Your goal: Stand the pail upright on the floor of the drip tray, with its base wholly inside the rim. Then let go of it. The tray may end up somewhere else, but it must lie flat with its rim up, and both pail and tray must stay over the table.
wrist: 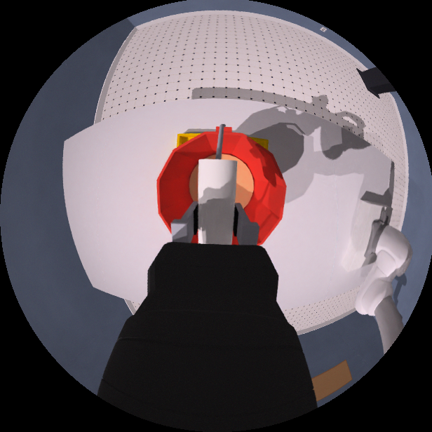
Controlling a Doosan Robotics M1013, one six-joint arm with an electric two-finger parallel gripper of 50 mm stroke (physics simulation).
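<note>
The red pail (270,200) stands upright below the wrist in the wrist view, its mouth towards me and its peach-coloured inner bottom in sight. Its thick white handle grip lies across the mouth, with a thin grey wire running to the far rim. My gripper (216,211) is shut on this white grip, one finger on each side. The yellow drip tray (185,140) shows in part beyond the far side of the pail, at left and right. The pail hides most of the tray and its own base, so I cannot tell whether the base is inside the rim or touching the floor.
A pale table top (115,200) lies around the pail, with a perforated pale surface (220,55) beyond it. A white robot arm (392,250) shows at the right edge. A dark object (377,81) is at upper right, and a brown rectangle (334,380) at lower right.
</note>
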